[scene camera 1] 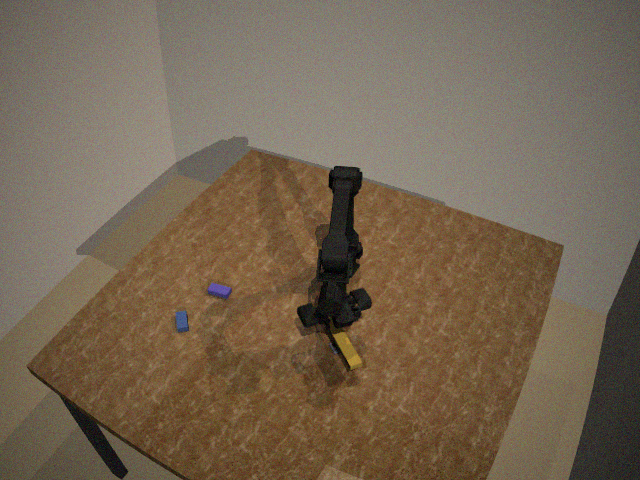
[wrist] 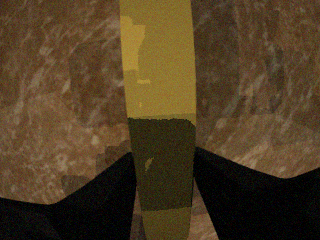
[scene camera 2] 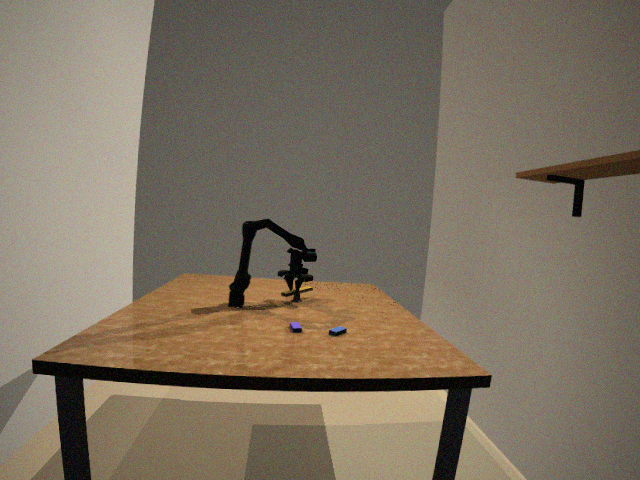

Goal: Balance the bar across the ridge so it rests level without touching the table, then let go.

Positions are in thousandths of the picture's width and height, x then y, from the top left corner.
In view: my gripper (scene camera 1: 523, 684) and a yellow bar (wrist: 495, 240).
My gripper is seen too in the wrist view (wrist: 511, 656).
